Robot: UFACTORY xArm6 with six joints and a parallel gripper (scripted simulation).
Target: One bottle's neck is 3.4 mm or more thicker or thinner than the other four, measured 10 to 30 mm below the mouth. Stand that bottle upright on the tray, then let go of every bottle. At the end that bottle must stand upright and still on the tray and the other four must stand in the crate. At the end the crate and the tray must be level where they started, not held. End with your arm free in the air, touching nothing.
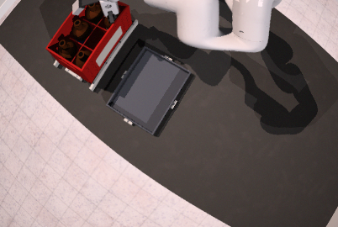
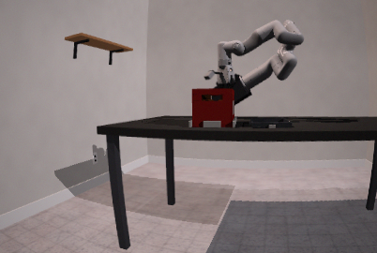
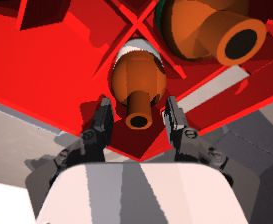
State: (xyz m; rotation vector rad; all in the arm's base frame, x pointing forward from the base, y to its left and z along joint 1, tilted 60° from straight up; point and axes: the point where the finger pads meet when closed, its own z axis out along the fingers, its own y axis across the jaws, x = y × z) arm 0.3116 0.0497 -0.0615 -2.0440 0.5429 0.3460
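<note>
My gripper is now 10 cm short of the red crate, 7 cm above it and 2 cm to the left of it. The rest, counted from my hand: dark flat tray: 26 cm to the left, 15 cm below, 8 cm ahead.
</note>
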